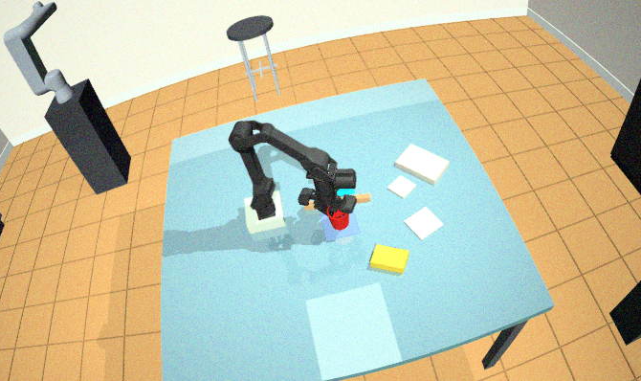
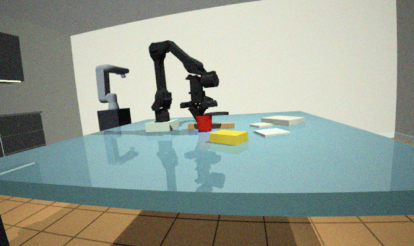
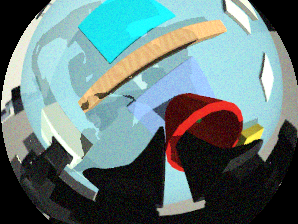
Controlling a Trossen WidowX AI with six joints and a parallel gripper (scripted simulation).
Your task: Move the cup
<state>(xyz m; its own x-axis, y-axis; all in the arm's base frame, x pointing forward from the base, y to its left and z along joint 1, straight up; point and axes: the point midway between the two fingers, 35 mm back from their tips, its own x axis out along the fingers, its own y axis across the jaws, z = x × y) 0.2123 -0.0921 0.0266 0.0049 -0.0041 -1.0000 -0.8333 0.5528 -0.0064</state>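
Right now my gripper tip is 50 mm above the light blue pad, 20 mm to the left of it and 20 mm short of it. Round my gripper tip: red cup (30 mm ahead, 20 mm to the right); then cyan pad (160 mm to the left, 60 mm ahead, 50 mm below); then wooden bar (70 mm to the left, 40 mm below, 40 mm ahead).
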